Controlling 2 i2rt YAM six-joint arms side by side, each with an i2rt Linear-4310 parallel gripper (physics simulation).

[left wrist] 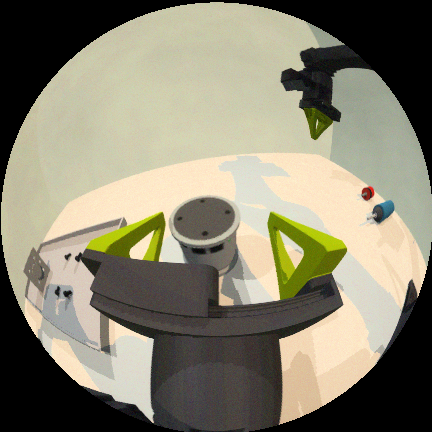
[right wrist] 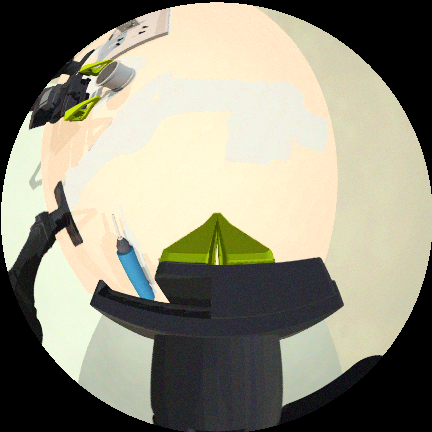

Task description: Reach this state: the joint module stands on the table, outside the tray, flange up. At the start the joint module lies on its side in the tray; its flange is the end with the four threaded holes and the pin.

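Places are measured from the left arm's base along level axes (x right, y down, z ahead), in centimetres.
Pixels of known places: left gripper, between the fingertips: (left wrist: 216, 217) (right wrist: 104, 76); right gripper, between the fingertips: (left wrist: 313, 138) (right wrist: 216, 218); right arm's base, origin of its link: (right wrist: 66, 214).
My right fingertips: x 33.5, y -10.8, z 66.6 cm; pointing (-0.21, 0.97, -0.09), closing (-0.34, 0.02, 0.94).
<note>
Behind a point stands the place of what it marks.
The joint module (left wrist: 202, 220) @[x 16.2, y -6.2, z 39.0 cm] (right wrist: 116, 76) @[x 17.2, y -4.5, z 42.3 cm] is a light grey cylinder with a dark round end face. It stands upright on the table, outside the tray (left wrist: 104, 332) @[x 8.7, y -0.7, z 25.4 cm] (right wrist: 160, 22). Its upper face shows four small dark holes; a pin cannot be made out. Its foot is partly hidden behind my left gripper's body. My left gripper (left wrist: 216, 217) @[x 17.1, y -5.9, z 39.9 cm] (right wrist: 104, 76) @[x 17.1, y -5.9, z 39.9 cm] is open wide, with its green fingers apart on both sides of the module and nothing gripped. My right gripper (right wrist: 216, 218) @[x 33.5, y -10.8, z 66.6 cm] (left wrist: 313, 138) @[x 33.5, y -10.8, z 66.6 cm] is shut and empty, high above the table and far from the module.
The tray holds several dark screws. A grey square plate (left wrist: 36, 270) @[x -14.3, y -4.0, z 19.5 cm] leans at the tray's far-left edge in the left wrist view. A blue-handled tool (left wrist: 384, 211) @[x 51.2, y -3.5, z 51.4 cm] (right wrist: 135, 272) @[x 53.9, y -3.3, z 55.9 cm] lies on the right side of the table, beside a small red part (left wrist: 367, 193) @[x 52.5, y -2.2, z 61.5 cm].
</note>
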